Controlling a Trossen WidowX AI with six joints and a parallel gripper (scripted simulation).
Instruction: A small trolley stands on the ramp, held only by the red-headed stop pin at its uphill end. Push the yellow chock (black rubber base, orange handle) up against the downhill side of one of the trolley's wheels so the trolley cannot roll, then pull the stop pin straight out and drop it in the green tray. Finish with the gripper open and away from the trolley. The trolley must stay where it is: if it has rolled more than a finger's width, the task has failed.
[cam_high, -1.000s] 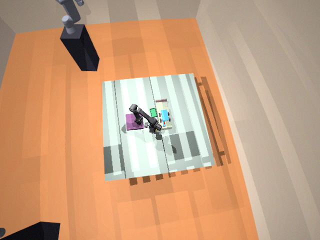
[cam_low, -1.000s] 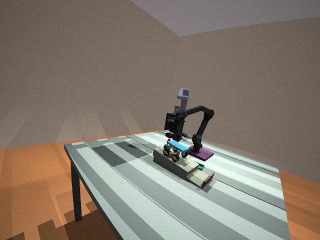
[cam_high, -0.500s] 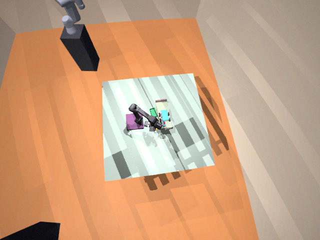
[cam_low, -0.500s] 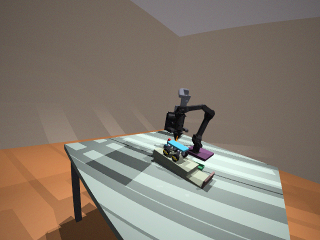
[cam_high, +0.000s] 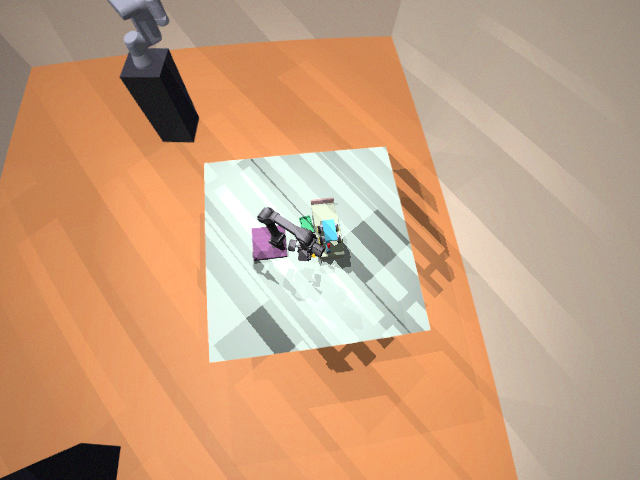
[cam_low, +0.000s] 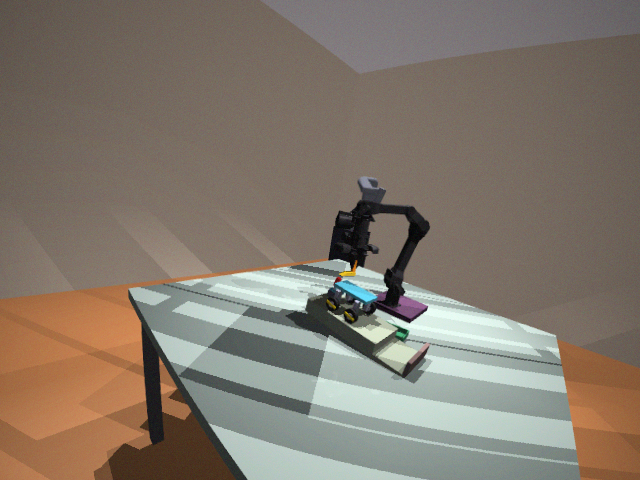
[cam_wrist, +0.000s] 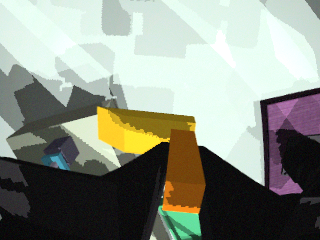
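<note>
Now: gripper tip 2 cm short of the yellow chock and 1 cm above it. From my gripper tip the other things lie so: ramp (14 cm ahead, 15 cm to the left, 13 cm below); then blue-topped trolley (14 cm ahead, 14 cm to the left, 6 cm below); then stop pin (13 cm ahead, 5 cm to the left, 4 cm below).
</note>
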